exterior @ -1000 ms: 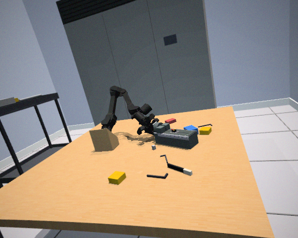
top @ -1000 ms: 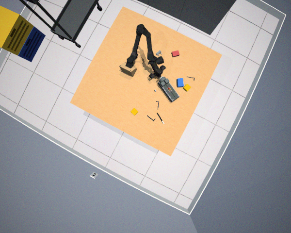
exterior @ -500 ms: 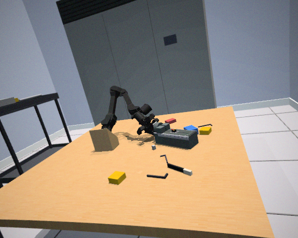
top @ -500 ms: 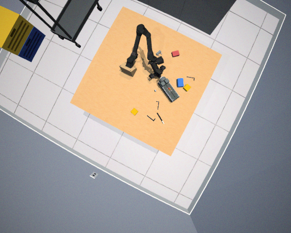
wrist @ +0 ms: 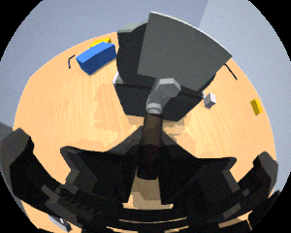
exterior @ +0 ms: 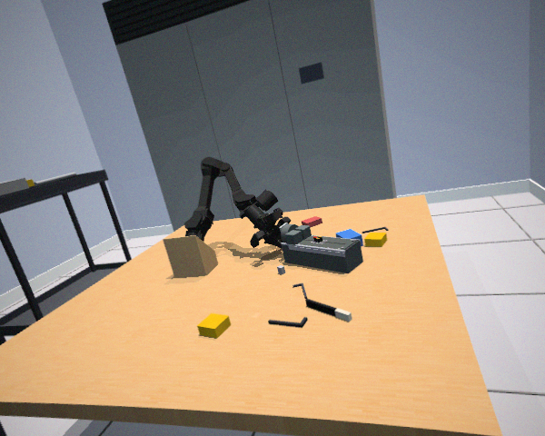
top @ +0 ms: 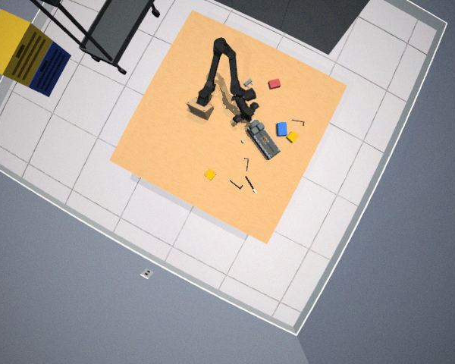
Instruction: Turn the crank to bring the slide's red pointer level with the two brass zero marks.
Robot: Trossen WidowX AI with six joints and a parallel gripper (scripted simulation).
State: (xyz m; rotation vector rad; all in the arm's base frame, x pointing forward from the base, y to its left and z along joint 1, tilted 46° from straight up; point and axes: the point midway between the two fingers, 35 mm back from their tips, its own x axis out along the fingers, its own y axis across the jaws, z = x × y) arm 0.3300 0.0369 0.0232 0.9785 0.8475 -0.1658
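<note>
Right now the dark crank handle is 20 mm behind my gripper tip, 10 mm to the left of it and 30 mm above it. The rest, counted from my gripper tip: small grey cube 10 mm ahead, 140 mm to the right, 20 mm below; then blue block 220 mm ahead, 50 mm to the left, 10 mm below; then red pointer 130 mm ahead, 80 mm to the right, 50 mm above.
</note>
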